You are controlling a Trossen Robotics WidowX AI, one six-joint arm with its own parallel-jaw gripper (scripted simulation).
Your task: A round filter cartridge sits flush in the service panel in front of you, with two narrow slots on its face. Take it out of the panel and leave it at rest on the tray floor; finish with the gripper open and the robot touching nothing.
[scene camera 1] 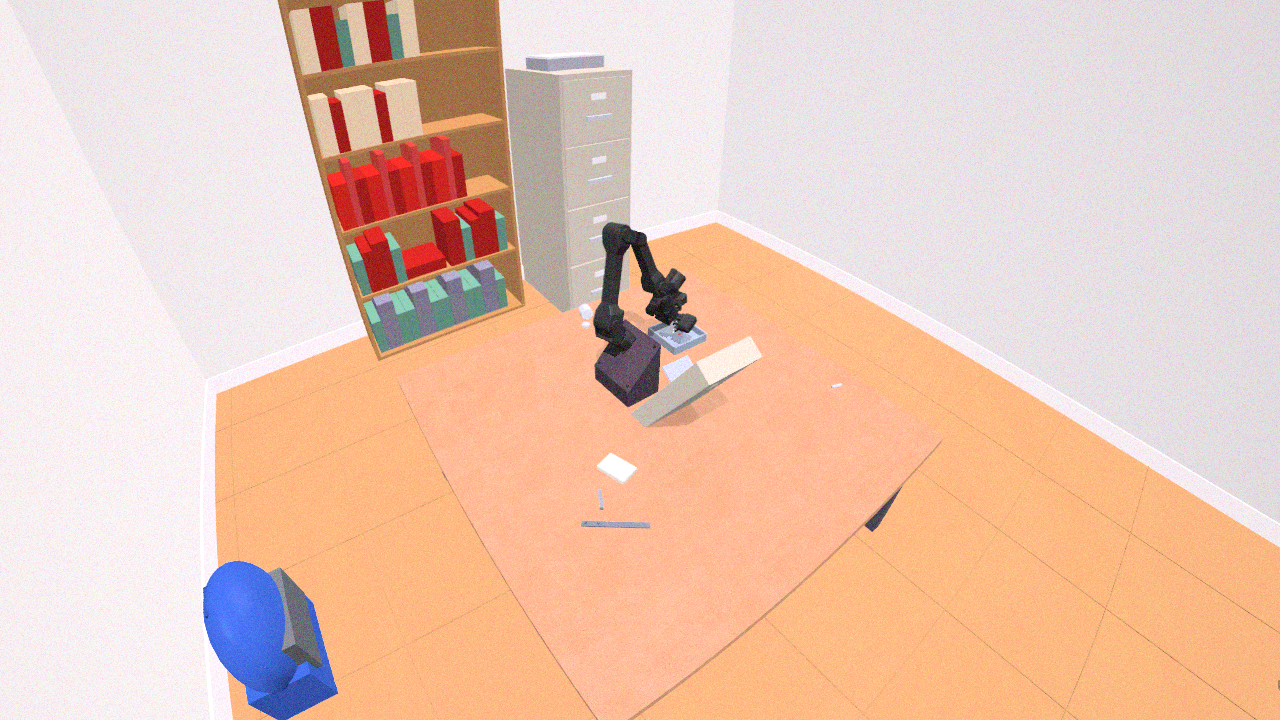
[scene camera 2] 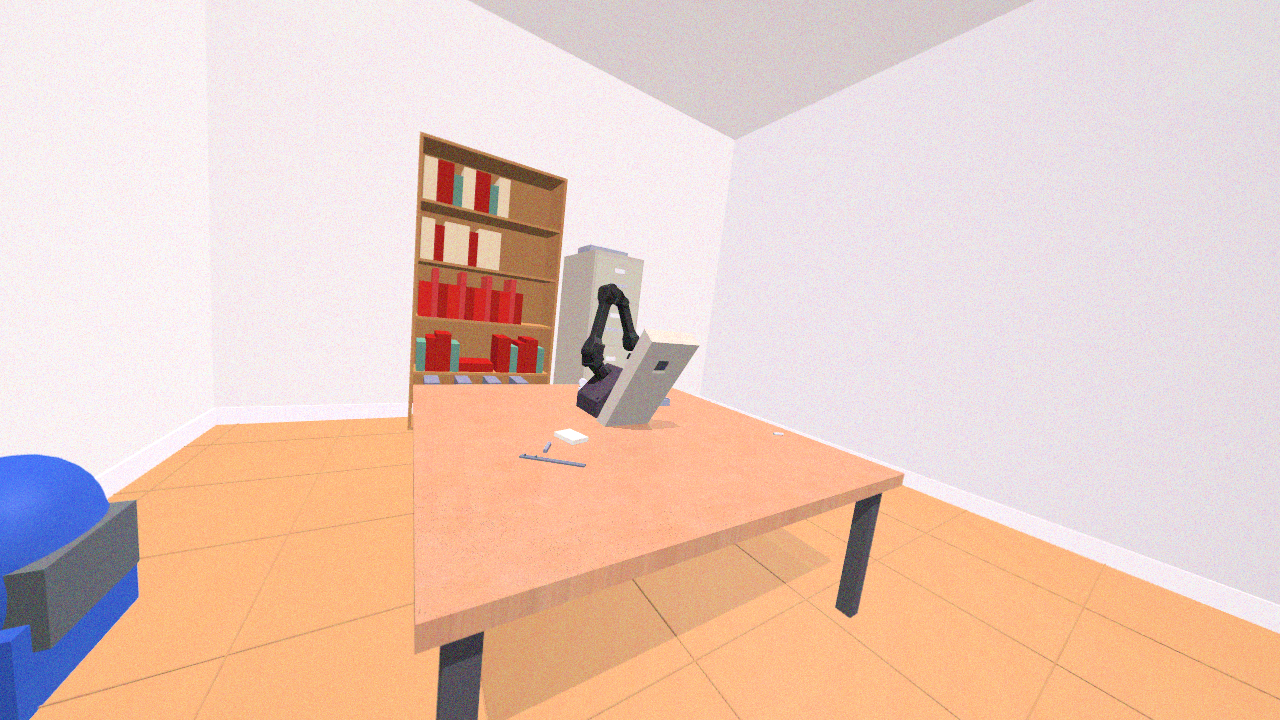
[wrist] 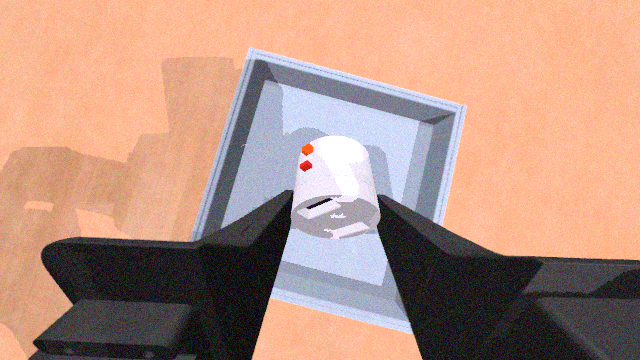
Labels:
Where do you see a round filter cartridge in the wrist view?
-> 334,197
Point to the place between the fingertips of my gripper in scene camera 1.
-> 676,327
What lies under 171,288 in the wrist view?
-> My gripper.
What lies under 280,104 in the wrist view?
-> A blue-grey tray.

